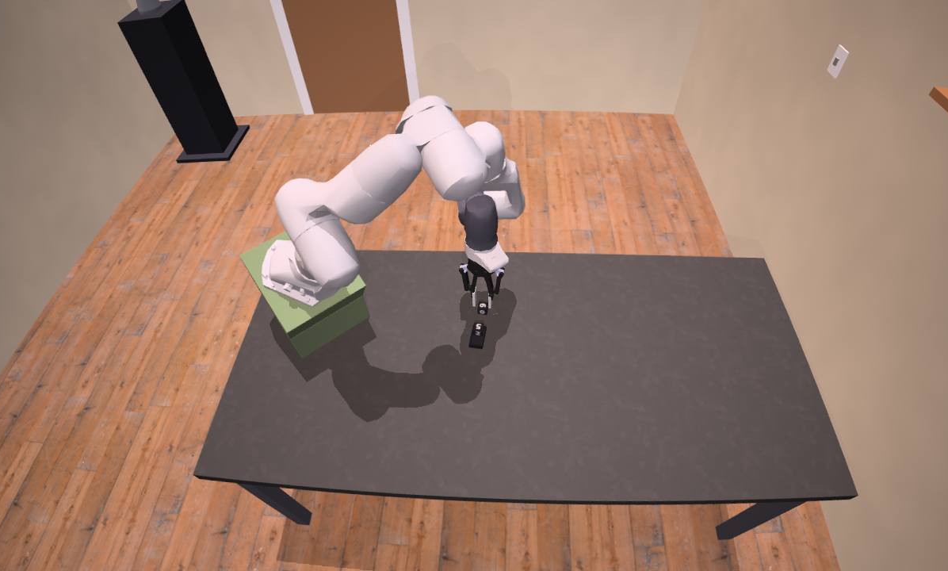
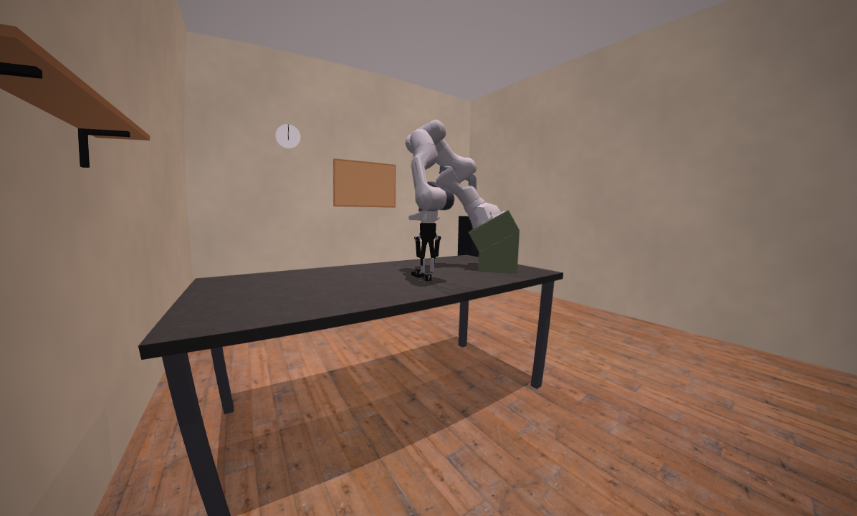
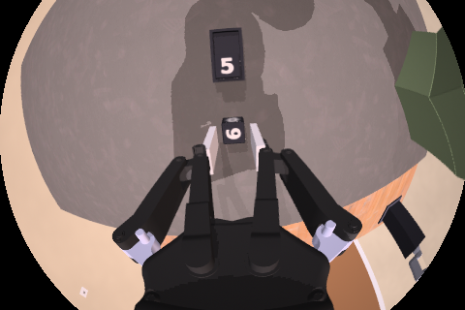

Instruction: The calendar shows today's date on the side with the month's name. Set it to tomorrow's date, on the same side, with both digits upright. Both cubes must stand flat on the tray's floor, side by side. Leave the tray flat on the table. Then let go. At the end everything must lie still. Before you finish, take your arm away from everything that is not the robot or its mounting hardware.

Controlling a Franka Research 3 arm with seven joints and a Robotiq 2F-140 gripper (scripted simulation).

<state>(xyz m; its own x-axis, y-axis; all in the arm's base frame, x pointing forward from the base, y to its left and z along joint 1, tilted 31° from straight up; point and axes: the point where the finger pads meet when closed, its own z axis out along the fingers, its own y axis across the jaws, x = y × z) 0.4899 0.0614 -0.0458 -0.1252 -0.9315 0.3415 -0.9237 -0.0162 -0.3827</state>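
The dark date cube is 6 cm below my hand. From my hand the other things lie so: black tray (1 cm behind, 10 cm to the right, 6 cm below).
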